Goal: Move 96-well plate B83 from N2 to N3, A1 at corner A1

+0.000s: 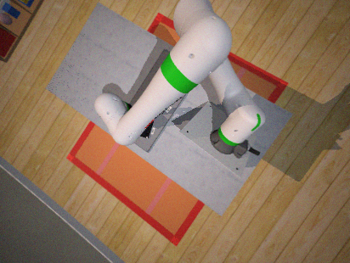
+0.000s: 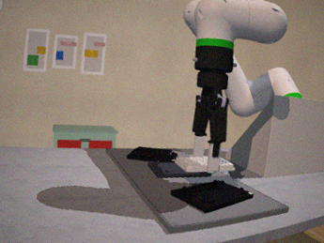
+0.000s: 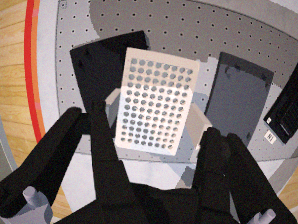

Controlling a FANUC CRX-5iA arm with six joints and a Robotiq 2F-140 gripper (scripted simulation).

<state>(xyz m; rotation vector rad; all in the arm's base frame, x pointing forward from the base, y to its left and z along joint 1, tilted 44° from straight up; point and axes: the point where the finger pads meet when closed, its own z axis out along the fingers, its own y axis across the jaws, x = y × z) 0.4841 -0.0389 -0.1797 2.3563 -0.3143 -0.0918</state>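
The dark grey nest lies 150 mm to the right of my hand, 80 mm below it and 20 mm behind it. The rest, counted from my hand: black nest: 80 mm below, 60 mm to the left, 10 mm ahead; black well plate: 320 mm to the right, 70 mm below, 20 mm behind; white 96-well plate: 20 mm below.
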